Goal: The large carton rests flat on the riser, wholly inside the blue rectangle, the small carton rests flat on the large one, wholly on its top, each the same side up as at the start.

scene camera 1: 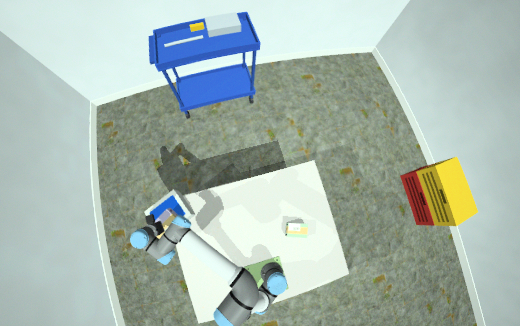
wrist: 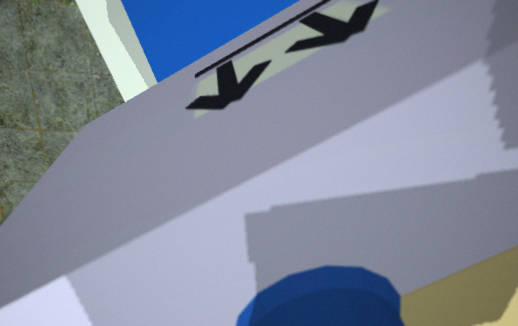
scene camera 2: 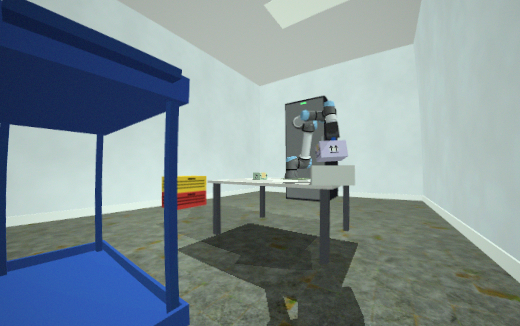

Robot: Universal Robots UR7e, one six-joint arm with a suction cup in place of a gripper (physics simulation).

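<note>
The large carton (scene camera 1: 164, 217) (scene camera 2: 333, 150) (wrist: 150, 165) is lavender with a tan strip and black up arrows on one side. My gripper (scene camera 2: 333, 139) (wrist: 322, 300), a blue suction cup, is on its top and holds it. In scene camera 2 it hangs with a small gap above the riser (scene camera 2: 333, 175) (scene camera 1: 185, 202) (wrist: 114, 55). In scene camera 1 it covers the near part of the blue rectangle (scene camera 1: 167, 204) (wrist: 195, 32); the arm hides part of it. The small carton (scene camera 1: 297, 230) (scene camera 2: 259, 176), green and orange with a white label, rests apart on the table.
The white table (scene camera 1: 320, 250) (scene camera 2: 235, 181) carries the arm's green base plate (scene camera 1: 278, 265). A blue cart (scene camera 1: 210, 56) (scene camera 2: 171, 200) stands beyond the table. Red and yellow crates (scene camera 1: 440, 192) (scene camera 2: 184, 192) stand to one side. A dark cabinet (scene camera 2: 295, 142) stands behind the arm.
</note>
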